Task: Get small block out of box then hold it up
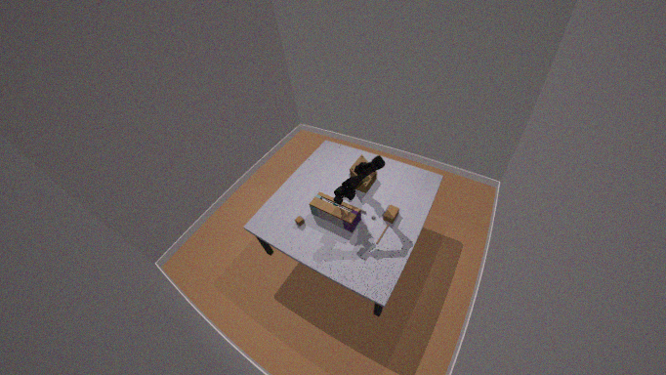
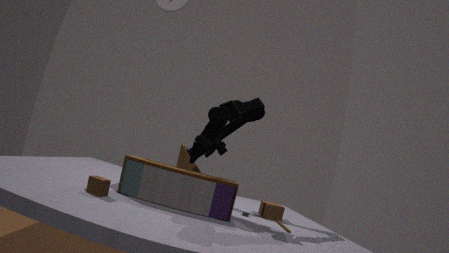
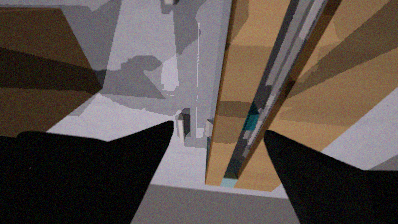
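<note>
Now: gripper tip 30 mm short of the long box, 30 mm to the left of it and 90 mm above it. Also, from my gripper tip: brown cube 230 mm ahead, 280 mm to the right, 130 mm below; dark block 20 mm behind, 260 mm to the left, 150 mm below; thin wooden stick 100 mm ahead, 370 mm to the left, 150 mm below.
</note>
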